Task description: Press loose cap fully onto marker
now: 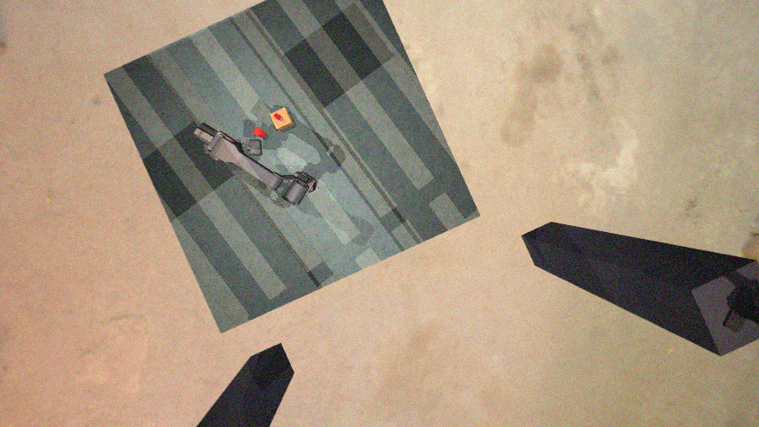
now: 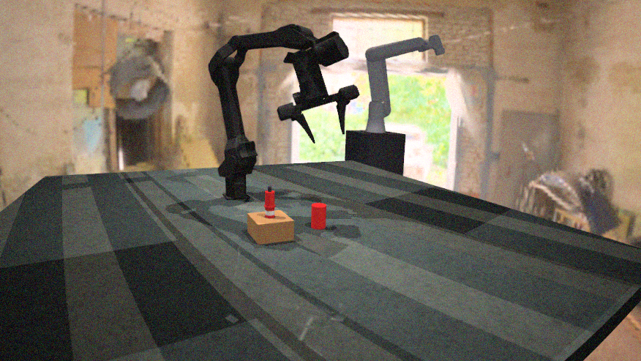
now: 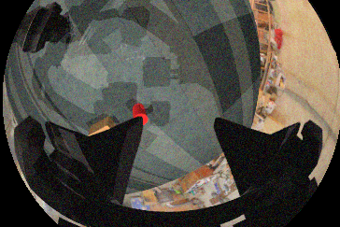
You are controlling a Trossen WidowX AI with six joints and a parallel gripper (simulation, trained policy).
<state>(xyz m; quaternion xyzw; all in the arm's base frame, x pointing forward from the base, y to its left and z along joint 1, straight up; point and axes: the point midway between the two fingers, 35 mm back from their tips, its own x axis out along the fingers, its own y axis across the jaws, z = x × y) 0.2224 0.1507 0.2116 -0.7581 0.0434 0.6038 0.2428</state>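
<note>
Now: the red cap 150 mm below my gripper tip, 70 mm ahead of it and 60 mm to the right of it. From my gripper tip the other things lie so: holder block (170 mm to the right, 160 mm below, 90 mm ahead); red marker (170 mm to the right, 100 mm below, 90 mm ahead).
</note>
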